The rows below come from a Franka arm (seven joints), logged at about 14 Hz.
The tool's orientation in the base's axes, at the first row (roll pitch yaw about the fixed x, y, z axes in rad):
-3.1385 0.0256 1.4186
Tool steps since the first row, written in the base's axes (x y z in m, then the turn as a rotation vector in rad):
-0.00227 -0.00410 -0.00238 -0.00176 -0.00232 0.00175
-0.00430 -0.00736 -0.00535 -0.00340 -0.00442 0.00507
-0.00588 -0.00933 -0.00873 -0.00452 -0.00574 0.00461
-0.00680 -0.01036 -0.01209 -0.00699 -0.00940 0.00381
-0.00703 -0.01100 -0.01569 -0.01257 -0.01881 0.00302
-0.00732 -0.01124 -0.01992 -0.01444 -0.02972 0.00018
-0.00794 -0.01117 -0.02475 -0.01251 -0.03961 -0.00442
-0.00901 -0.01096 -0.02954 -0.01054 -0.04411 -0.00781
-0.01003 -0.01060 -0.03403 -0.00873 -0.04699 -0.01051
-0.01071 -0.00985 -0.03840 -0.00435 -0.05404 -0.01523
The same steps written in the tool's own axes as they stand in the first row. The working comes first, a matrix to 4 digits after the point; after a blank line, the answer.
The tool's axes in the first row as the columns of a matrix, in the base's axes (used below as rounded here):
0.1516 0.9884 -0.0069
0.9881 -0.1517 -0.0248
-0.0256 -0.0031 -0.9997

-0.00433 -0.00161 0.00250 -0.00260 -0.00139 -0.00168
-0.00779 -0.00312 0.00556 -0.00501 -0.00271 -0.00494
-0.00989 -0.00437 0.00900 -0.00647 -0.00361 -0.00444
-0.01096 -0.00511 0.01239 -0.01045 -0.00549 -0.00353
-0.01153 -0.00523 0.01601 -0.02057 -0.00958 -0.00247
-0.01171 -0.00547 0.02024 -0.03156 -0.00976 0.00066
-0.01161 -0.00608 0.02507 -0.04092 -0.00634 0.00549
-0.01144 -0.00715 0.02987 -0.04498 -0.00370 0.00897
-0.01112 -0.00820 0.03435 -0.04749 -0.00147 0.01173
-0.01037 -0.00897 0.03871 -0.05367 0.00395 0.01660

